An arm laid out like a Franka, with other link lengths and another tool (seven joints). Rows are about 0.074 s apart.
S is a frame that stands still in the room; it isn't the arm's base.
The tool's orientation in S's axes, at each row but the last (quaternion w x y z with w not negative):
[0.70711 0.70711 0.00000 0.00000]
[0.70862 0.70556 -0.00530 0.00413]
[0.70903 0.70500 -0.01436 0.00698]
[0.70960 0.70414 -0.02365 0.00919]
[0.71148 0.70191 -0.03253 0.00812]
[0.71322 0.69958 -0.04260 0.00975]
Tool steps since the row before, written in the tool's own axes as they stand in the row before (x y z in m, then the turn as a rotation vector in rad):
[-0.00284 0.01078 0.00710 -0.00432 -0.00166 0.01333]
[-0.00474 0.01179 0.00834 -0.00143 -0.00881 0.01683]
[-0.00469 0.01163 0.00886 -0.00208 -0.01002 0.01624]
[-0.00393 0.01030 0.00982 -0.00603 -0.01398 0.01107]
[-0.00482 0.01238 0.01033 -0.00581 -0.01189 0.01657]
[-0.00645 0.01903 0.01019 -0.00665 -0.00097 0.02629]
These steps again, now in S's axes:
[-0.00284 -0.00710 0.01078 -0.00432 -0.01333 -0.00166]
[-0.00491 -0.00828 0.01176 -0.00134 -0.01687 -0.00876]
[-0.00513 -0.00874 0.01153 -0.00195 -0.01628 -0.00999]
[-0.00460 -0.00965 0.01018 -0.00560 -0.01106 -0.01416]
[-0.00588 -0.00998 0.01221 -0.00569 -0.01653 -0.01200]
[-0.00830 -0.00948 0.01867 -0.00779 -0.02597 -0.00100]

